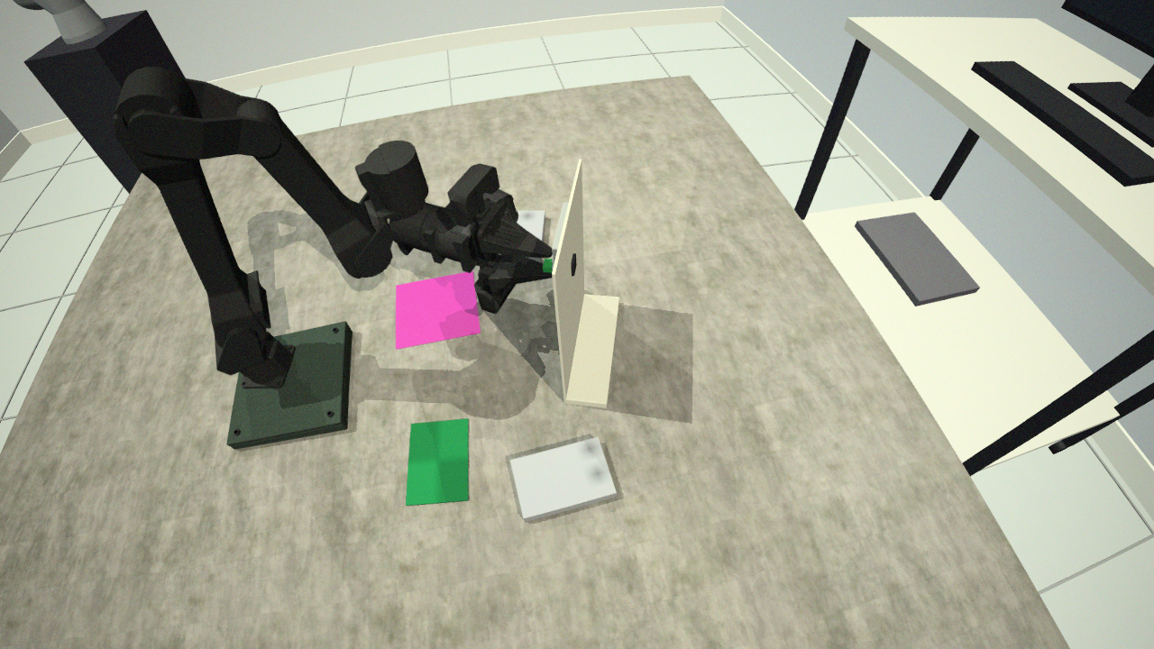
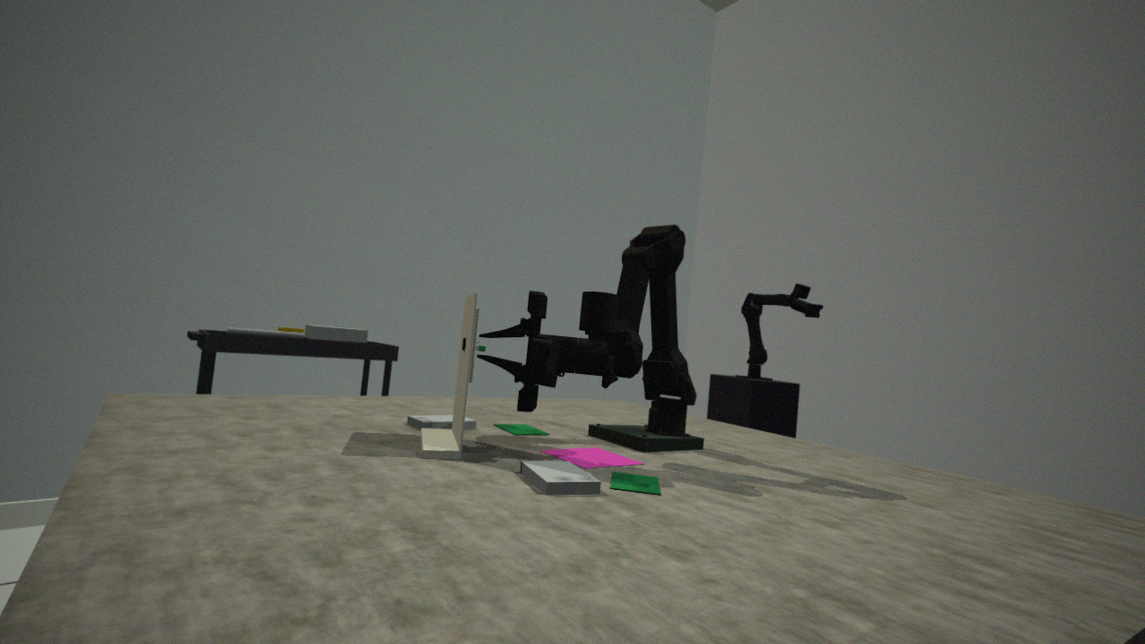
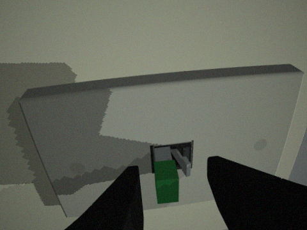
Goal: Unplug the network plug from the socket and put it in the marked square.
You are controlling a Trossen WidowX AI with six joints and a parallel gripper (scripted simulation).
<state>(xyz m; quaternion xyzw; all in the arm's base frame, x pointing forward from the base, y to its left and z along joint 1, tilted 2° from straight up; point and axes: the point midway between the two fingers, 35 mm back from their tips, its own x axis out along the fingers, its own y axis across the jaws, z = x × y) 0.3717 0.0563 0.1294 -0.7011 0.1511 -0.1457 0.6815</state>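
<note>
My gripper tip is now 1 cm short of the network plug. From my gripper tip the other things lie so: cream upright panel 3 cm ahead, 5 cm below; then marked square 18 cm behind, 7 cm to the left, 16 cm below.
</note>
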